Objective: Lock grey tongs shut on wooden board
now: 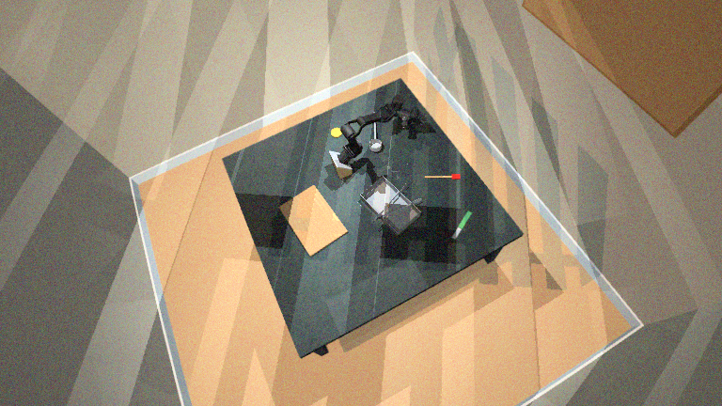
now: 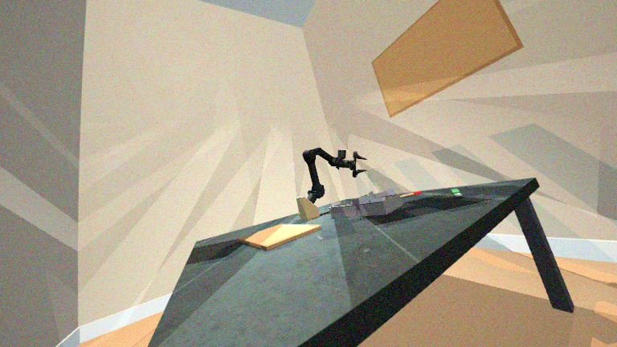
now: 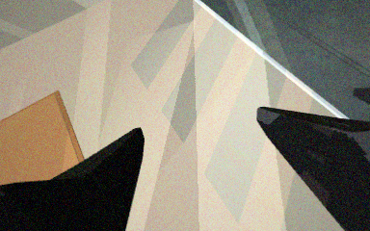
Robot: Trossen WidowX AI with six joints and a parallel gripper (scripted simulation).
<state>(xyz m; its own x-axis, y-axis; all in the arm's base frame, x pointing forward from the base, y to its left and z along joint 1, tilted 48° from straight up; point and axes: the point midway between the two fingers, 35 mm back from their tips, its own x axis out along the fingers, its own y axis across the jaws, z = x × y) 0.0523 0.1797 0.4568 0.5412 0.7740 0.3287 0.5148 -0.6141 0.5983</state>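
The roasting tin lies 330 mm to the right of my gripper tip, 290 mm ahead of it and 220 mm below it. The rest, counted from my gripper tip: wooden board: 760 mm to the right, 240 mm below, 210 mm ahead.
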